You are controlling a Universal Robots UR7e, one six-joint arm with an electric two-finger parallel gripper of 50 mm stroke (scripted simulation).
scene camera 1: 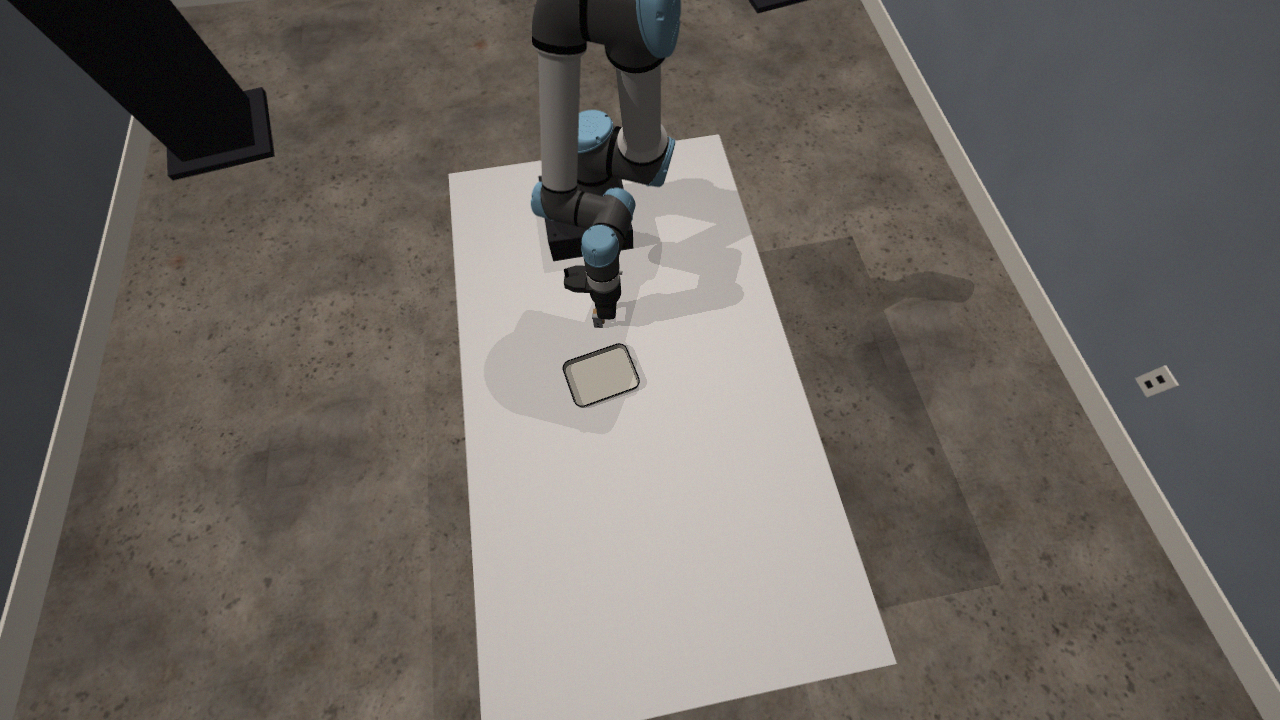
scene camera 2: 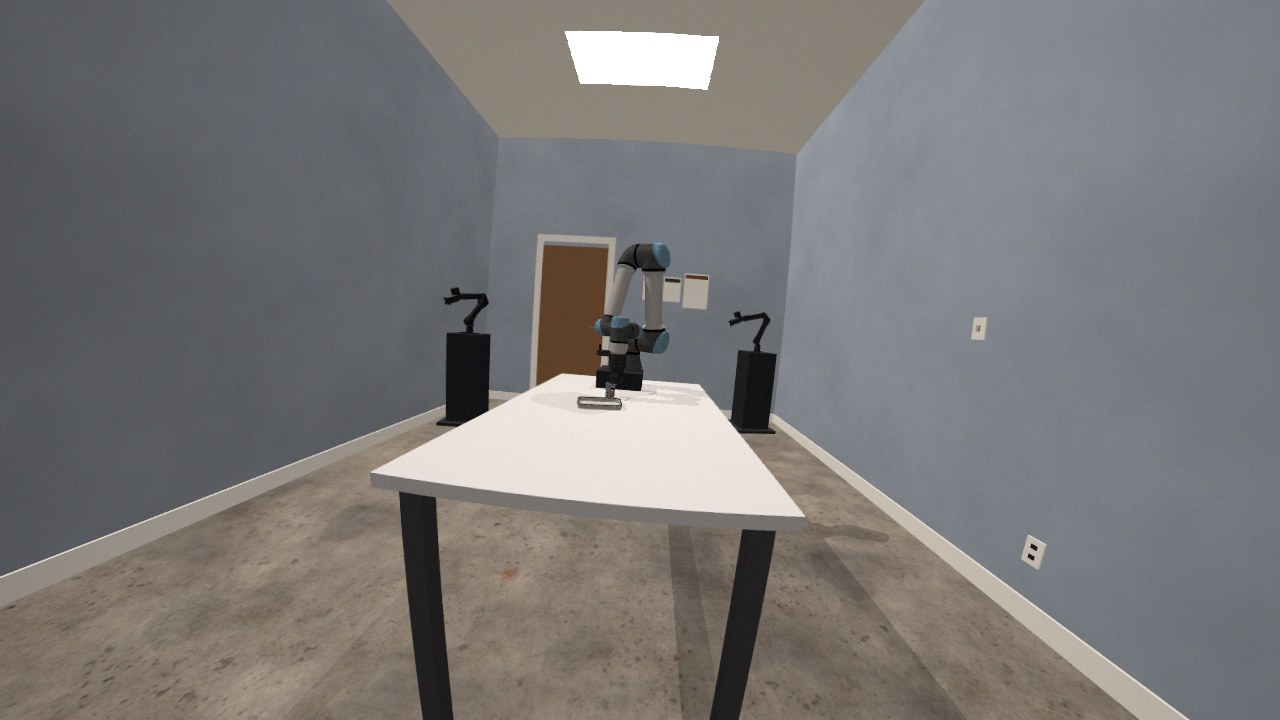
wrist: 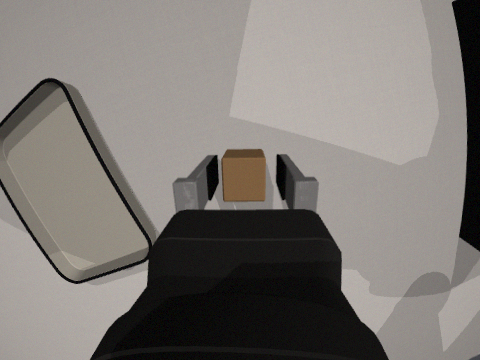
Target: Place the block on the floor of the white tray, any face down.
Observation:
I see my gripper (wrist: 247, 168), a white tray (scene camera 1: 598, 375) and a small brown block (wrist: 243, 170).
The white tray is seen too in the wrist view (wrist: 63, 197).

